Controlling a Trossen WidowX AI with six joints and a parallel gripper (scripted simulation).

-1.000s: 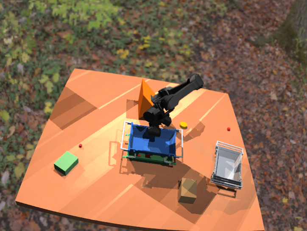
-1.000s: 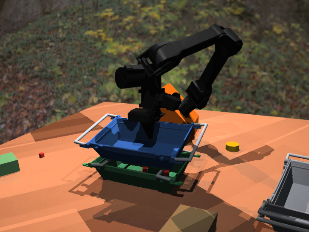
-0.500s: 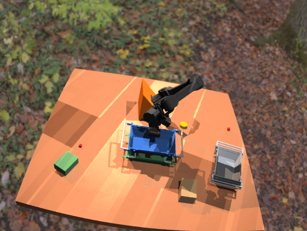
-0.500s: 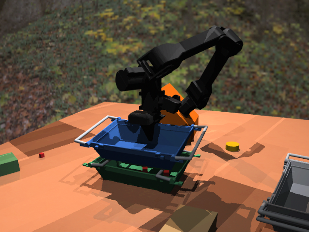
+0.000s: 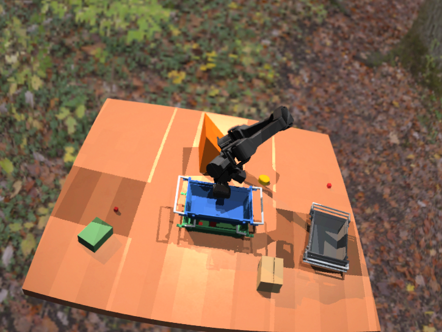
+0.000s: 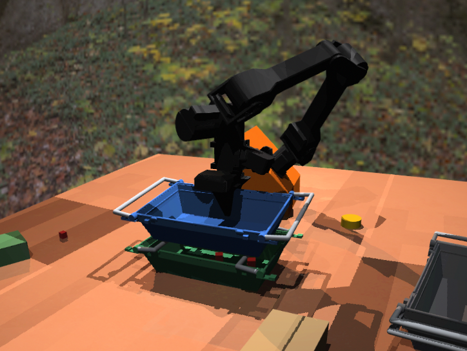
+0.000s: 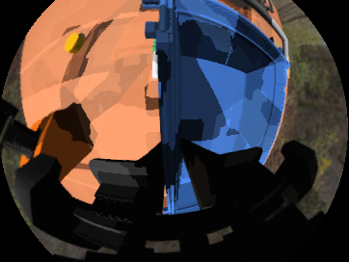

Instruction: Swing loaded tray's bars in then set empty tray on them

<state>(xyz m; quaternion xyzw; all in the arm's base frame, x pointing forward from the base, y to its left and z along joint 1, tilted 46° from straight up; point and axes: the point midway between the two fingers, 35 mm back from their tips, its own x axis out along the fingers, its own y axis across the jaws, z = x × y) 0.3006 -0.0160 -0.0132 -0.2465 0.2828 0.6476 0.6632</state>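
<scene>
The blue tray lies 7 cm ahead of my gripper tip and 3 cm above it. The rest, counted from my gripper tip: yellow disc 23 cm to the left, 22 cm behind, 8 cm below; tan box 33 cm ahead, 18 cm to the left, 6 cm below; green box 45 cm to the right, 22 cm ahead, 7 cm below.
</scene>
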